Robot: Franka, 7 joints.
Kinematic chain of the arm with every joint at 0, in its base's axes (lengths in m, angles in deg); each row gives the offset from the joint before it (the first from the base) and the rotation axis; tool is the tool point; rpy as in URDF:
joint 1: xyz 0 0 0.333 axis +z
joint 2: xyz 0 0 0 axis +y
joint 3: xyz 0 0 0.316 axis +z
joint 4: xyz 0.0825 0 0 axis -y
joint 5: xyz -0.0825 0 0.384 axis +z
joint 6: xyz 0 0 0 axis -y
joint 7: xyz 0.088 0 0 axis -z
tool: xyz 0 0 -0.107 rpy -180 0 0
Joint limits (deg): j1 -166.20..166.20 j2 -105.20..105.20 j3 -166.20..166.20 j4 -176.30..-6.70 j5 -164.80..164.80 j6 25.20..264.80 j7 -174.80..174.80
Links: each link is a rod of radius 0.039 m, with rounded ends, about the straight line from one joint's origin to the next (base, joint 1, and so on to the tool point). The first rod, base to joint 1, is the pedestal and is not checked.
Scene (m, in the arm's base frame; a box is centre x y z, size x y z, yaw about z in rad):
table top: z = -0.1
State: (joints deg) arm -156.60 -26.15 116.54 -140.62 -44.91 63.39 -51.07
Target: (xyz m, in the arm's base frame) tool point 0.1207 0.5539 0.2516
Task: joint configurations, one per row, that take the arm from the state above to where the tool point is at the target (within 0.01 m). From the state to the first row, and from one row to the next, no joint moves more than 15 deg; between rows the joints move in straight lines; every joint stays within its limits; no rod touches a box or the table.
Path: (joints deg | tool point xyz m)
1: -144.14 -26.86 124.82 -134.56 -44.19 67.18 -51.07 | 0.3151 -0.2177 0.2791
2: -131.68 -27.58 133.09 -128.49 -43.47 70.97 -51.07 | 0.4108 -0.0845 0.2659
3: -119.22 -28.29 141.37 -122.43 -42.76 74.76 -51.07 | 0.4473 0.0882 0.2546
4: -106.76 -29.00 149.65 -116.36 -42.04 78.55 -51.07 | 0.4100 0.2732 0.2472
5: -94.30 -29.72 157.92 -110.30 -41.32 82.34 -51.07 | 0.2971 0.4385 0.2456
6: -81.84 -30.43 166.20 -104.23 -40.60 86.13 -51.07 | 0.1207 0.5539 0.2516

